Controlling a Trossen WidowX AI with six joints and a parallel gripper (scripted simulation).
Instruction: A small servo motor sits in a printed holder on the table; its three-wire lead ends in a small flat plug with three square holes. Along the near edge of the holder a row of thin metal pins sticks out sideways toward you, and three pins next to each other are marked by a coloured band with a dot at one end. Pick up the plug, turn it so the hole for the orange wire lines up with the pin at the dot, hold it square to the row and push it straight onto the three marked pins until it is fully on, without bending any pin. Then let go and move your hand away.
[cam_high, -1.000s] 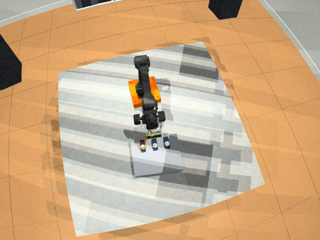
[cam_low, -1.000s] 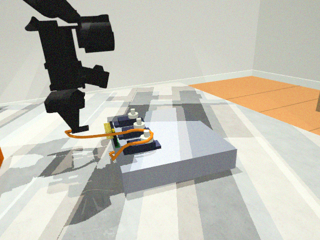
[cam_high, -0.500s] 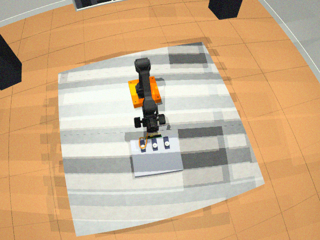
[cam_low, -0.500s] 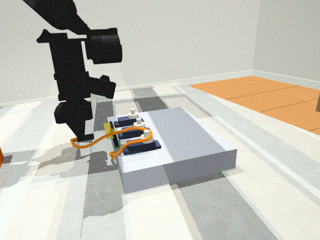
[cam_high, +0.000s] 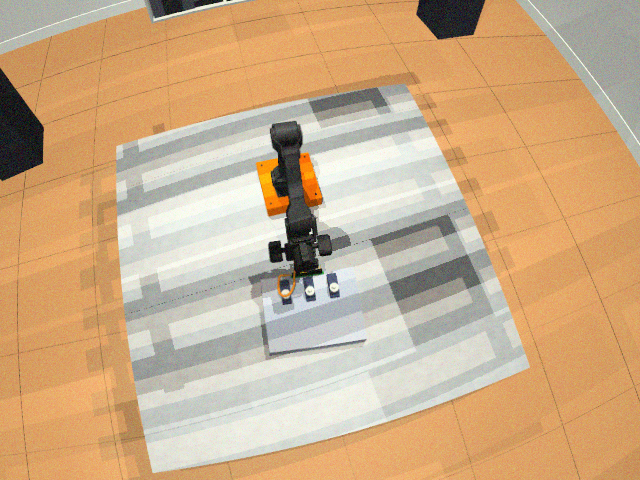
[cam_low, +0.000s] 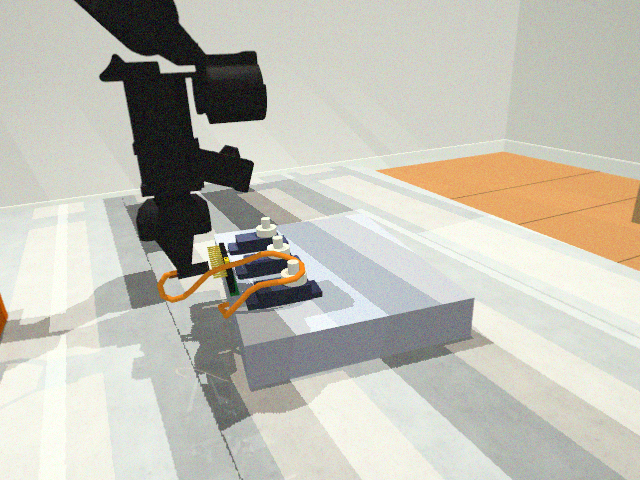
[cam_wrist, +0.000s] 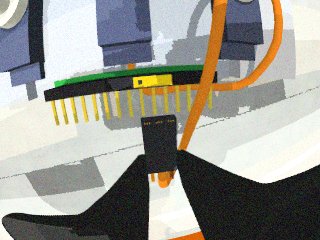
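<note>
Now: the yellow band 5 cm ahead of my gripper tip and 1 cm to the right of it. The rest, counted from my gripper tip: printed holder: 20 cm ahead, 5 cm below, 3 cm to the right.
</note>
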